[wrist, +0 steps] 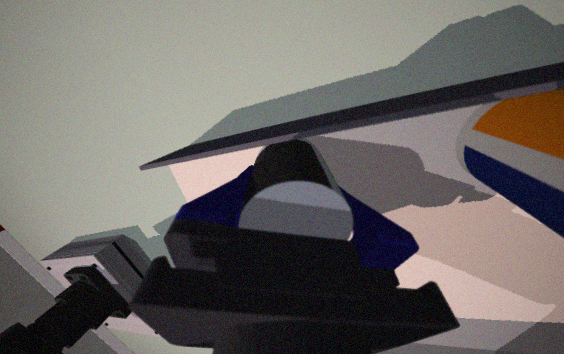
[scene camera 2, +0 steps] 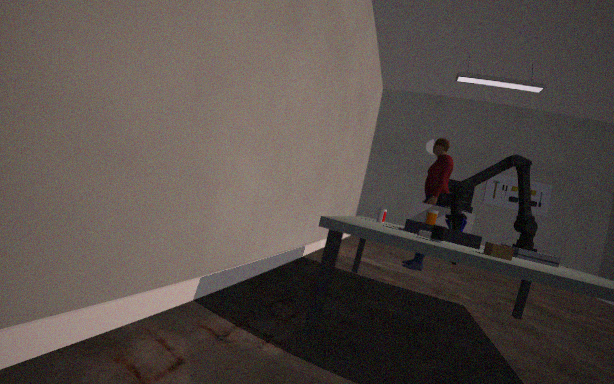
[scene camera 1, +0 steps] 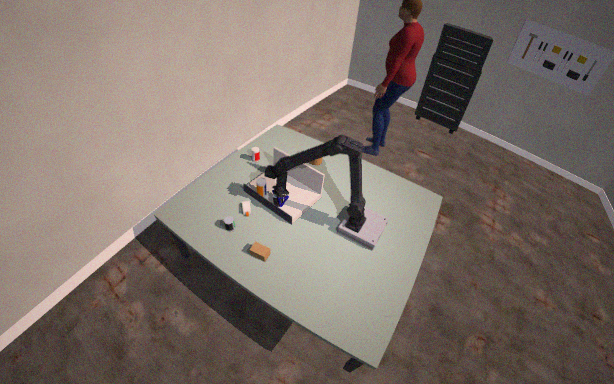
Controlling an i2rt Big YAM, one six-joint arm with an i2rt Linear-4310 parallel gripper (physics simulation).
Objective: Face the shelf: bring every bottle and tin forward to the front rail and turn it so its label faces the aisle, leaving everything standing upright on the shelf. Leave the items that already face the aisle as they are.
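Places are measured from the arm's base along level axes (x ahead, y left, z up), in centimetres.
Where they show: gripper, fingertip midpoint: point(scene camera 1: 279, 204); arm's base, link origin: point(wrist: 103, 289) point(scene camera 2: 523, 249) point(scene camera 1: 355, 222).
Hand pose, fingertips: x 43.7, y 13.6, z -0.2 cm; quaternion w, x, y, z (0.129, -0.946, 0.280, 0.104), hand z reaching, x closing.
Observation:
Things, the pixels of their top centre, and the offset from my fingertips. "spot": a spot on its surface instead. Level surfaces: height alone.
- black tin, top centre: point(wrist: 273, 236) dy +0.0, dx +0.9, dz +6.8 cm
- dark front rail, top centre: point(wrist: 399, 115) point(scene camera 2: 443, 227) point(scene camera 1: 266, 199) dy +2.5, dx +7.8, dz +1.6 cm
- shelf floor, surface height: dz -1.3 cm
- blue bottle, top centre: point(scene camera 1: 261, 181) point(scene camera 2: 433, 210) dy -1.4, dx +14.4, dz +9.6 cm
- red-and-white can, top centre: point(scene camera 2: 383, 209) point(scene camera 1: 255, 149) dy -28.9, dx +42.6, dz +4.5 cm
- small white-and-orange item, top centre: point(scene camera 1: 246, 207) dy +12.0, dx +15.5, dz -2.3 cm
- black-and-grey tin, top centre: point(scene camera 1: 228, 220) dy +27.8, dx +14.6, dz +1.9 cm
- brown block, top centre: point(scene camera 2: 499, 245) point(scene camera 1: 259, 249) dy +31.2, dx -10.1, dz -0.1 cm
- orange item, top centre: point(scene camera 1: 316, 155) dy -53.8, dx +6.7, dz -0.1 cm
- shelf's back panel, surface spot: point(scene camera 1: 312, 180) spot: dy -23.5, dx -7.9, dz +6.0 cm
My gripper point(scene camera 1: 281, 199) point(scene camera 2: 456, 223) point(wrist: 287, 177) has blue fingertips and is shut on a black tin point(wrist: 292, 162) with a pale grey top, upright or nearly so. It is above the near-right part of the shelf, close behind the dark front rail point(scene camera 1: 270, 204) point(scene camera 2: 465, 238) point(wrist: 350, 117). Whether the tin touches the shelf floor point(wrist: 450, 230) is hard to tell, and its far side is hidden. An orange, white and blue bottle point(scene camera 1: 261, 188) point(scene camera 2: 432, 218) point(wrist: 522, 125) stands upright near the rail, left of my gripper in the scene views. Its orange side shows towards the rail, blue away from it.
On the table around the shelf are a red-and-white can point(scene camera 1: 256, 154) point(scene camera 2: 383, 216), a small white-and-orange item point(scene camera 1: 245, 207), a black-and-grey tin point(scene camera 1: 228, 223) and a brown block point(scene camera 1: 260, 251) point(scene camera 2: 498, 250). An orange item point(scene camera 1: 317, 161) is behind the shelf's back panel point(scene camera 1: 312, 180).

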